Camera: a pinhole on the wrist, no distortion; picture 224 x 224 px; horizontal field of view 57.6 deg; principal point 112.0 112.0 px. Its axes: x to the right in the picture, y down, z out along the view. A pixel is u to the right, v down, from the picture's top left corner.
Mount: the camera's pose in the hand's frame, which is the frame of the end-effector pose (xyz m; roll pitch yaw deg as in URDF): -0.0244 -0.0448 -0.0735 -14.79 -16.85 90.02
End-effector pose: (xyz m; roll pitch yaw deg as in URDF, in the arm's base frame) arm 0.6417 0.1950 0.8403 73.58 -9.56 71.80
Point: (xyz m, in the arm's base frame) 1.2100 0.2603 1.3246
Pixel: outside the picture
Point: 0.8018 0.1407 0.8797
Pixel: 213 29
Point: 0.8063 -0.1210 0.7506
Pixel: 123 195
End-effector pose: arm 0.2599 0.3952 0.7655 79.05 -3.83 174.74
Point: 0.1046 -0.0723 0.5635
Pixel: behind the camera
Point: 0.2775 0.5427 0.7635
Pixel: 194 36
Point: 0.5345 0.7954 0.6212
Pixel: 104 146
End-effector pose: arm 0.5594 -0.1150 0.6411 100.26 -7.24 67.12
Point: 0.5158 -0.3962 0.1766
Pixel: outside the picture
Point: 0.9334 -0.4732 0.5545
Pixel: 198 124
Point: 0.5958 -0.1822 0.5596
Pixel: 146 105
